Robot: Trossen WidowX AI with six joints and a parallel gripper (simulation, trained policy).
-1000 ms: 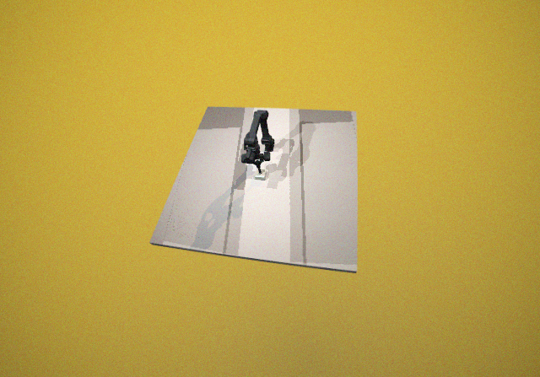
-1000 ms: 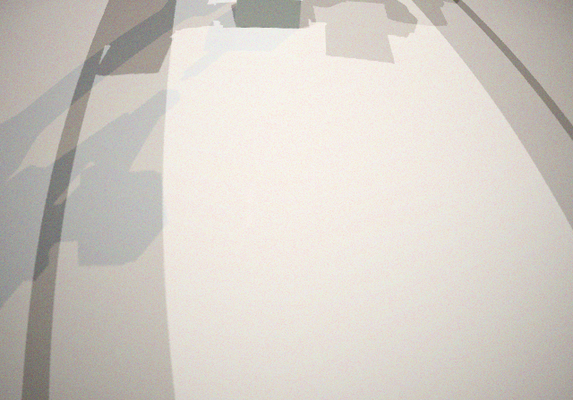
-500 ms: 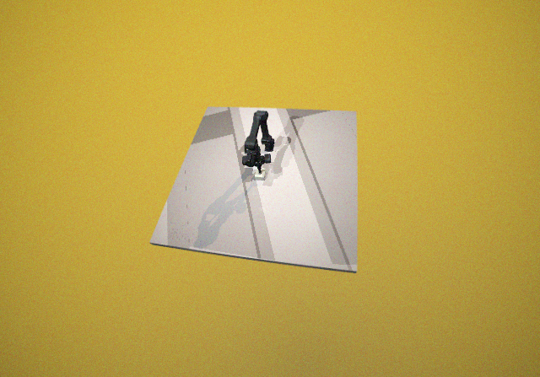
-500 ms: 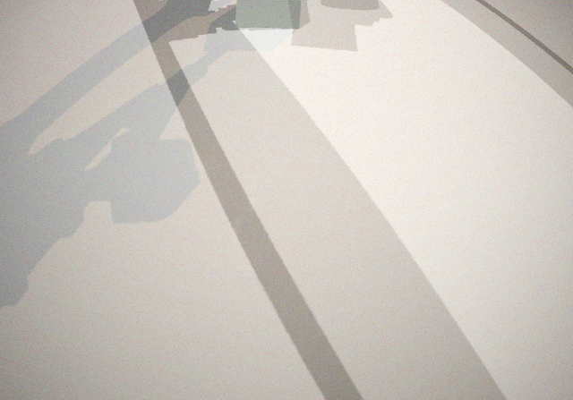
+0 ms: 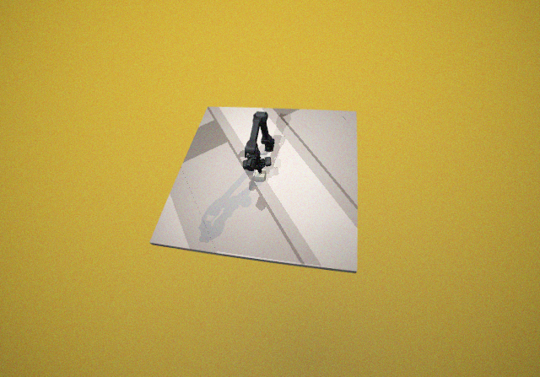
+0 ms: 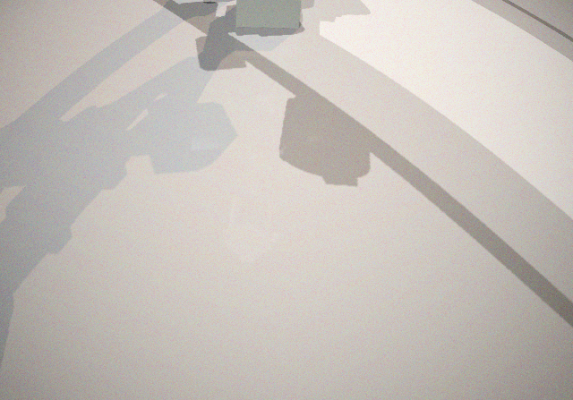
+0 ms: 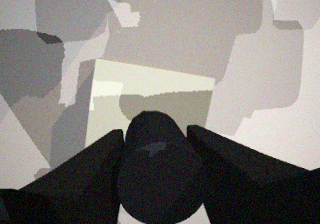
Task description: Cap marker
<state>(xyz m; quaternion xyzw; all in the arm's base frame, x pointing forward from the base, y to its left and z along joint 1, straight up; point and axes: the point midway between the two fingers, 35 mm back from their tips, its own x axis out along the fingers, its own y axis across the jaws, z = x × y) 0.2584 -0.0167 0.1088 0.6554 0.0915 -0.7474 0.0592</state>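
My gripper tip is 1 cm short of the dark marker. Round my gripper tip: pale holder block 1 cm ahead, 6 cm below; dark cap 1 cm ahead, 1 cm above.
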